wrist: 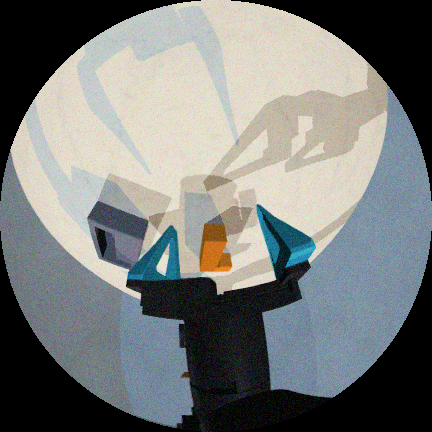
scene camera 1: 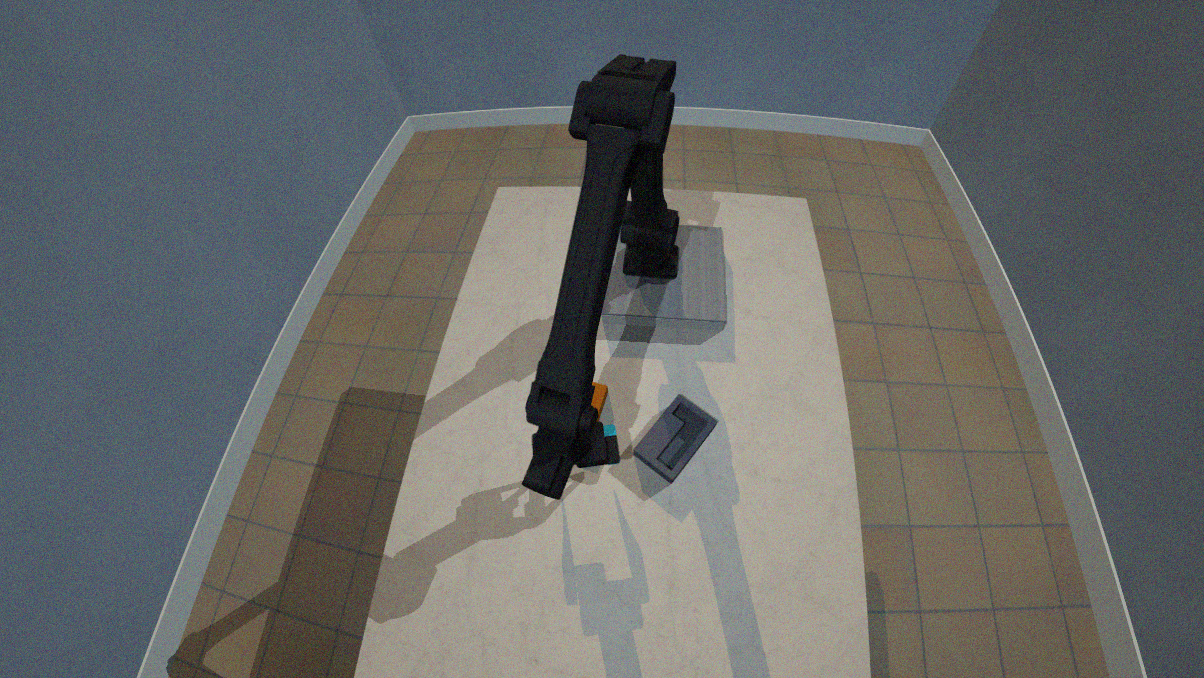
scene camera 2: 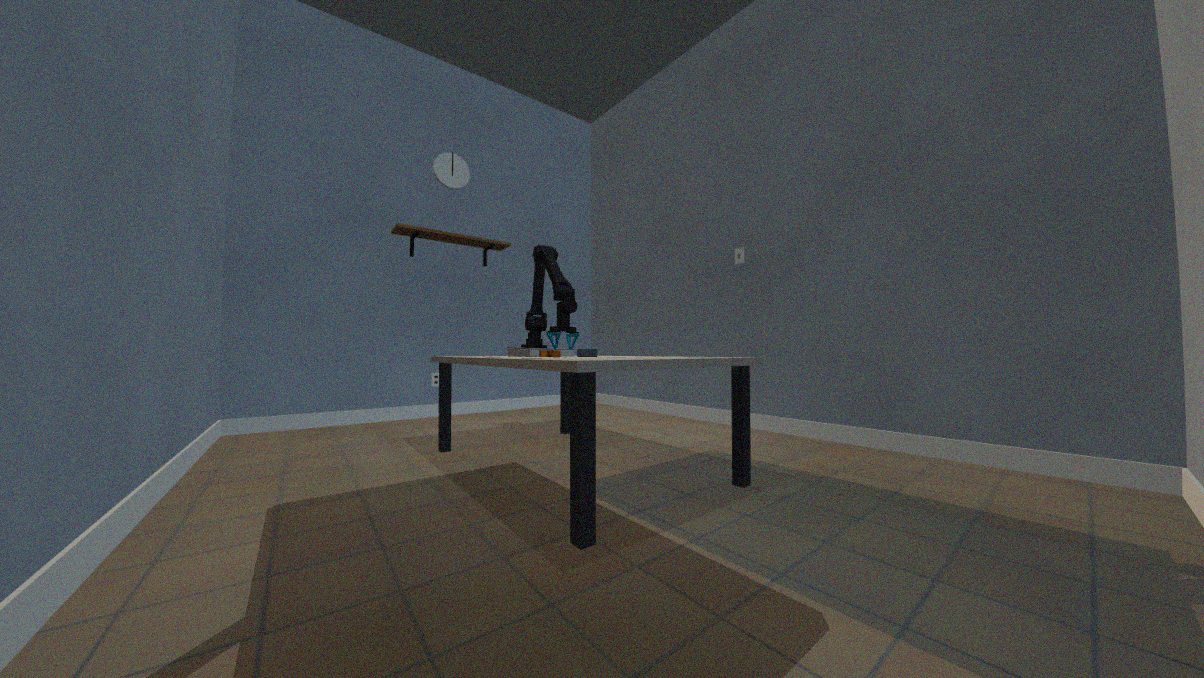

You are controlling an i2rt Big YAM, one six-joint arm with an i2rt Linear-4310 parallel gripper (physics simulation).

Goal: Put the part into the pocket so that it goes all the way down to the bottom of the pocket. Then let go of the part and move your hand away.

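Places are measured from the arm's base along level axes (x ahead, y left, z up), in metres.
Pixels of known places: gripper, fingertip midpoint: (wrist: 213, 218) (scene camera 1: 580, 459) (scene camera 2: 563, 349); arm's base at its link origin: (scene camera 1: 651, 261) (scene camera 2: 534, 347).
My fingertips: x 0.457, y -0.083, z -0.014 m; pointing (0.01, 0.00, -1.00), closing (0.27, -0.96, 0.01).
Observation:
Ahead of a thing's pixels: the offset from my fingertips to its top centre.
The orange part @[dx -0.102, dy -0.011, dz -0.002 m] (scene camera 1: 599, 398) (scene camera 2: 549, 353) (wrist: 213, 252) stands on the table, mostly hidden by the arm in scene camera 1. In the wrist view it shows as a bar with a lower foot at one side. My gripper (scene camera 2: 562, 347) (wrist: 213, 218) is open with cyan fingers spread wide, above the table. In the wrist view the part shows through the gap between the fingers; nothing is held. The dark grey pocket block @[dx -0.066, dy +0.167, dz +0.005 m] (scene camera 1: 652, 455) (scene camera 2: 587, 352) (wrist: 120, 222) sits apart from the part, to its right in scene camera 1, turned at an angle. Its stepped pocket faces up and holds no part.
The arm's grey base slab (scene camera 1: 703, 277) stands behind the part and the block in scene camera 1. The pale table (scene camera 1: 783, 572) (scene camera 2: 665, 361) carries them all. A wooden shelf (scene camera 2: 450, 238) and a clock (scene camera 2: 451, 170) are on the wall, away from the table.

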